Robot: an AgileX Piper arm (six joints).
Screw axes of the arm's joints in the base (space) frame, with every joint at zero. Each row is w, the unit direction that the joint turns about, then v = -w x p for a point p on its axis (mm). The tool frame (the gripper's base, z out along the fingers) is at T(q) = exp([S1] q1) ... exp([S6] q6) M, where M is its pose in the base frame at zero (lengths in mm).
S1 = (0, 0, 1, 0, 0, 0)
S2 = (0, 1, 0, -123, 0, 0)
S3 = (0, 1, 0, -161.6, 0, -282.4)
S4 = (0.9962, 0, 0.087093, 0, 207.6, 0)
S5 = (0, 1, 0, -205.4, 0, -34.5)
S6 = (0.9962, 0, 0.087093, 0, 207.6, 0)
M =
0.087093 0 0.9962 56.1
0 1 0 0
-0.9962 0 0.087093 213.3
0 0 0 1
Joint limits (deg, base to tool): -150..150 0..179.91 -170..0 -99.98..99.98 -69.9..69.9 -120..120
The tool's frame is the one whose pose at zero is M.
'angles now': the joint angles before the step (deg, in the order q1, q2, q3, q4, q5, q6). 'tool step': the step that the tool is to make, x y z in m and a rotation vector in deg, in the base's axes. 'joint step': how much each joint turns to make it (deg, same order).
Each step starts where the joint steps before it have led.
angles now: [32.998, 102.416, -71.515, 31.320, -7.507, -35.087]
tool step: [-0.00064, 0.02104, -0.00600, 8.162, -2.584, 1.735]
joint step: [2.170, 2.705, -0.056, -20.871, -8.226, 26.261]
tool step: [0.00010, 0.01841, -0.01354, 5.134, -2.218, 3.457]
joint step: [1.427, 3.486, -0.043, -9.720, -7.937, 11.831]
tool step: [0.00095, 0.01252, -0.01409, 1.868, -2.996, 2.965]
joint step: [0.777, 3.248, -0.128, -4.383, -6.678, 3.264]
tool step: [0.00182, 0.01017, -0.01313, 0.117, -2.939, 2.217]
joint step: [0.570, 3.055, -0.674, -2.227, -4.788, -0.145]
